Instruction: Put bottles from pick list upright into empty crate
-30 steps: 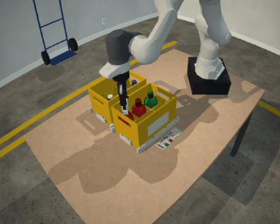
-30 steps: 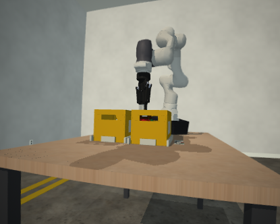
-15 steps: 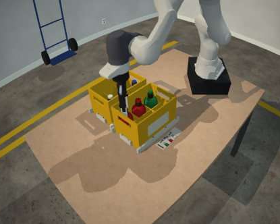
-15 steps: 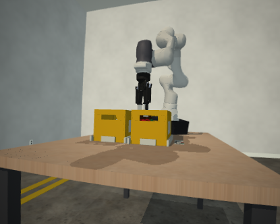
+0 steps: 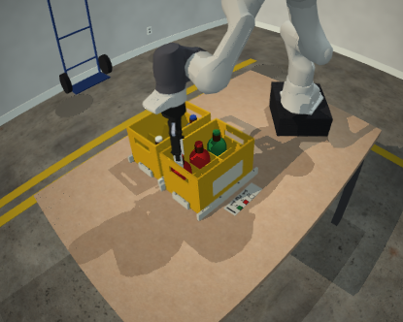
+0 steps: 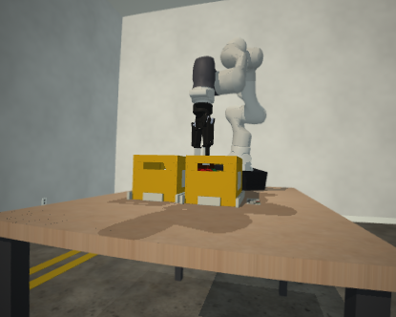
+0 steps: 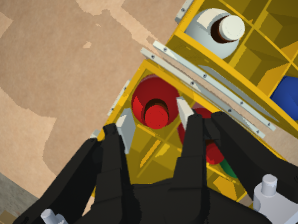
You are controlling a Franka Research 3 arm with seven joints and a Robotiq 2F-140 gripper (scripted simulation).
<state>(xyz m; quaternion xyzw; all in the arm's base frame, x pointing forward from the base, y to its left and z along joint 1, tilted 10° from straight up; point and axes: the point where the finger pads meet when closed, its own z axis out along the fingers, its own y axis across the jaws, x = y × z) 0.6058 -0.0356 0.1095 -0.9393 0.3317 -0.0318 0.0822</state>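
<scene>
Now: the white-capped bottle 13 cm to the right of my hand and 8 cm below it. From my hand the other things lie so: red-label bottle: 9 cm behind, 8 cm below, 1 cm to the right; then blue-label bottle: 18 cm behind, 15 cm to the right, 8 cm below; then green bottle: 18 cm behind, 8 cm below, 2 cm to the right.
</scene>
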